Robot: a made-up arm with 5 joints. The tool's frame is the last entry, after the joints.
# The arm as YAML. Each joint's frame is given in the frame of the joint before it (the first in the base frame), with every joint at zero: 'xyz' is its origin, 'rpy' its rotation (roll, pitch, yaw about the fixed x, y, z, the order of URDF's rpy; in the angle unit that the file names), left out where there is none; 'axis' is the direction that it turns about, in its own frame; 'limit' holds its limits. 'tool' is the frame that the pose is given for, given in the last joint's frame.
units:
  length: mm
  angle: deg
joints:
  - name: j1
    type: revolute
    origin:
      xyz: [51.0, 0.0, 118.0]
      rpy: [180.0, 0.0, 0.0]
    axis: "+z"
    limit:
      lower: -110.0
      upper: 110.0
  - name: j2
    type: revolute
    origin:
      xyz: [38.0, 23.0, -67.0]
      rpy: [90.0, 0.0, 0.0]
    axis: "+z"
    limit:
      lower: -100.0
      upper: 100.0
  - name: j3
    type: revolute
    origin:
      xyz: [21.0, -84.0, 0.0]
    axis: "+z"
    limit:
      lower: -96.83
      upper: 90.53
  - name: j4
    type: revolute
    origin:
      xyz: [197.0, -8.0, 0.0]
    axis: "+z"
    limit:
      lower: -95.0
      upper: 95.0
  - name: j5
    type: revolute
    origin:
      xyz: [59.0, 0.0, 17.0]
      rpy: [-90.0, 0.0, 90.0]
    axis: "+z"
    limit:
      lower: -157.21
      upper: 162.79
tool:
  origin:
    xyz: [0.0, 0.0, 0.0]
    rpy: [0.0, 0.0, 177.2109]
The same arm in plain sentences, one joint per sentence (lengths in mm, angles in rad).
The arm has five revolute joints in a row. What follows holds with every joint at zero, and every direction is one of the base frame's. Joint 1 is mounted 51 mm along +x and 118 mm along +z from the base frame's origin and turns about -z, from -1.9199 to 1.9199 rad. Joint 2 is mounted 38 mm along +x and 23 mm along -y and 67 mm along +z from joint 1 and turns about +y, from -1.7453 to 1.7453 rad. Joint 3 is mounted 21 mm along +x and 84 mm along +z from joint 2 and turns about +y, from -1.69 to 1.58 rad. Joint 4 is mounted 197 mm along +x and 8 mm along +z from joint 3 and turns about +y, from -1.6581 to 1.6581 rad. Joint 5 is mounted 59 mm along +x and 17 mm along +y from joint 4 and turns about -x, from -2.7438 to 2.8412 rad. The tool frame, which is the frame that the pose is given for, is mounted at the same point as joint 5; its axes are the base frame's turned by roll 1.5708, pitch -1.5221 and yaw -1.5708 rad (as in URDF: about the fixed x, then y, then z).
